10 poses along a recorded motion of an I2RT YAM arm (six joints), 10 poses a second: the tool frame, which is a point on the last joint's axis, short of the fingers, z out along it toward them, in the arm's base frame.
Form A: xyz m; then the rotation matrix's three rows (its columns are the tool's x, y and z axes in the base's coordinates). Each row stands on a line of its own.
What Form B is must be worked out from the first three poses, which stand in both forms.
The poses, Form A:
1:
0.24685 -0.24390 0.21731
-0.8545 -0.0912 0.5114
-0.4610 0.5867 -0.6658
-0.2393 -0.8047 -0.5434
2:
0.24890 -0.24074 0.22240
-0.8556 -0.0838 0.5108
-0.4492 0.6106 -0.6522
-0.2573 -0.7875 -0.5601
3:
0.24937 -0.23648 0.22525
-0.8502 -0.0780 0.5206
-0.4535 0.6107 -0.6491
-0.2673 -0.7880 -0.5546
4:
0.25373 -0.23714 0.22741
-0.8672 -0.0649 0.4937
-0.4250 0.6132 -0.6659
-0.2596 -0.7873 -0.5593
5:
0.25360 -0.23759 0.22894
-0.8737 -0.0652 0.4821
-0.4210 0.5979 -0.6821
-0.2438 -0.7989 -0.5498
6:
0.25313 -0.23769 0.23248
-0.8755 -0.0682 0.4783
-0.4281 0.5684 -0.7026
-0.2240 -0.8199 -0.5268
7:
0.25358 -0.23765 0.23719
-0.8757 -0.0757 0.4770
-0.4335 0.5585 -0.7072
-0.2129 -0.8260 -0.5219
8:
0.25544 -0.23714 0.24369
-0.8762 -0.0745 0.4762
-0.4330 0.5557 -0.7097
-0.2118 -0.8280 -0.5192
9:
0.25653 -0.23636 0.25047
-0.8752 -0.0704 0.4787
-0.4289 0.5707 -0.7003
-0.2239 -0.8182 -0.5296
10:
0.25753 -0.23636 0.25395
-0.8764 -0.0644 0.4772
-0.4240 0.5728 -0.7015
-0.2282 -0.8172 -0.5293
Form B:
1: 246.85 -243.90 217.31 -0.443 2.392 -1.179
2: 248.90 -240.74 222.40 -0.424 2.405 -1.144
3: 249.37 -236.48 225.25 -0.422 2.393 -1.140
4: 253.73 -237.14 227.41 -0.389 2.416 -1.155
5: 253.60 -237.59 228.94 -0.389 2.418 -1.185
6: 253.13 -237.69 232.48 -0.402 2.404 -1.232
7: 253.58 -237.65 237.19 -0.414 2.402 -1.246
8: 255.44 -237.14 243.69 -0.413 2.401 -1.251
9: 256.53 -236.36 250.47 -0.404 2.406 -1.228
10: 257.53 -236.36 253.95 -0.395 2.407 -1.227
